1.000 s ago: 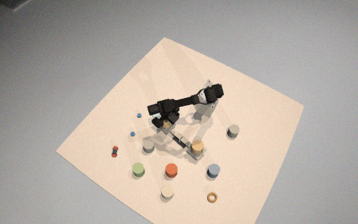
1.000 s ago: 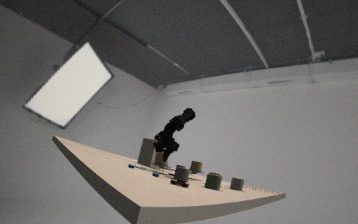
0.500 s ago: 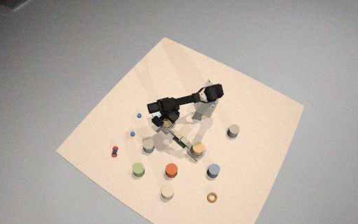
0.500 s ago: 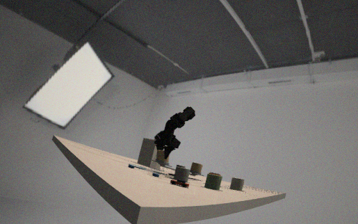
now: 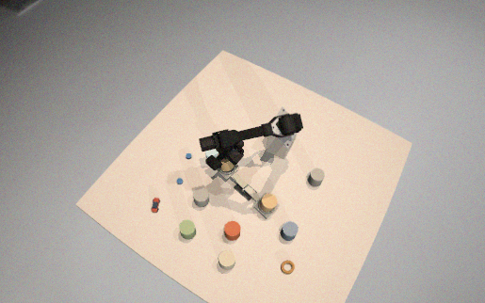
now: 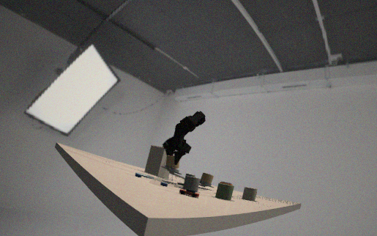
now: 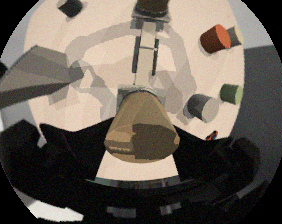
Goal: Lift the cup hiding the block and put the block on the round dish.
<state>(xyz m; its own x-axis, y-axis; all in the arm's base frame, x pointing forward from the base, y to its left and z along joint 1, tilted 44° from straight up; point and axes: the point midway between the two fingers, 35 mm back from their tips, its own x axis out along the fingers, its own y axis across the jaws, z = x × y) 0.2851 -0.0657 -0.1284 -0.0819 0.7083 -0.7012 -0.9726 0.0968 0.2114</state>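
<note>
The pale blue round dish is 7 cm behind my gripper tip, 11 cm to the right of it and 10 cm below it. From my gripper tip the other things lie so: balance beam 3 cm ahead, 13 cm to the left, 7 cm below; then balance 3 cm ahead, 13 cm to the left, 8 cm below; then tan cup 2 cm to the right, 1 cm above.
</note>
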